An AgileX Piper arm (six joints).
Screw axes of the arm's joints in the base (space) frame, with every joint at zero. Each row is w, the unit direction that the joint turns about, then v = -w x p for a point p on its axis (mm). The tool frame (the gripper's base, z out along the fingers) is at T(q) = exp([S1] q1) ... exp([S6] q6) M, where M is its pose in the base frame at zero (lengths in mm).
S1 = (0, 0, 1, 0, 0, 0)
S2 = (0, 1, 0, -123, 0, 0)
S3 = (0, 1, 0, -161.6, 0, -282.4)
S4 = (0.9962, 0, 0.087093, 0, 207.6, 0)
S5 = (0, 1, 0, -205.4, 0, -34.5)
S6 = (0.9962, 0, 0.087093, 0, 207.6, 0)
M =
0.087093 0 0.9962 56.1
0 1 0 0
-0.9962 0 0.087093 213.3
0 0 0 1
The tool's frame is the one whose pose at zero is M.
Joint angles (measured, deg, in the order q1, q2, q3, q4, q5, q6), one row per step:
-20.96 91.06 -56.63 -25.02 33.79 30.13
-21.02 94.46 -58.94 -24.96 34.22 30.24
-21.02 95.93 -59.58 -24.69 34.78 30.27
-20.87 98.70 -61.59 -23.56 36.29 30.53
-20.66 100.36 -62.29 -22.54 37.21 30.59
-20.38 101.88 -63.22 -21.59 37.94 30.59
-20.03 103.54 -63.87 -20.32 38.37 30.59
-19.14 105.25 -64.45 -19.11 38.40 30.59
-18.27 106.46 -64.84 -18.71 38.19 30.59
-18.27 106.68 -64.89 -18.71 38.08 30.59
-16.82 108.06 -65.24 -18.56 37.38 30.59
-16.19 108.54 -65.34 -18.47 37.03 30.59
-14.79 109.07 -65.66 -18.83 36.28 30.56
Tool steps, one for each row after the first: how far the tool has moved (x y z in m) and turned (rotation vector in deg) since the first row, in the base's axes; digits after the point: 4 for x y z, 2 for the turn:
0.0115 -0.0050 -0.0085 0.53 1.35 -0.34
0.0148 -0.0063 -0.0144 1.13 2.55 -0.71
0.0231 -0.0084 -0.0226 2.58 4.22 -1.89
0.0266 -0.0079 -0.0302 3.86 5.66 -2.57
0.0310 -0.0072 -0.0358 4.91 6.63 -3.02
0.0352 -0.0055 -0.0437 6.30 7.64 -3.48
0.0409 -0.0005 -0.0520 7.58 8.45 -3.25
0.0456 0.0041 -0.0579 8.06 8.98 -2.55
0.0461 0.0040 -0.0591 8.09 9.04 -2.53
0.0525 0.0119 -0.0660 8.32 9.43 -0.99
0.0550 0.0155 -0.0686 8.41 9.48 -0.31
0.0604 0.0232 -0.0703 7.99 9.18 1.53

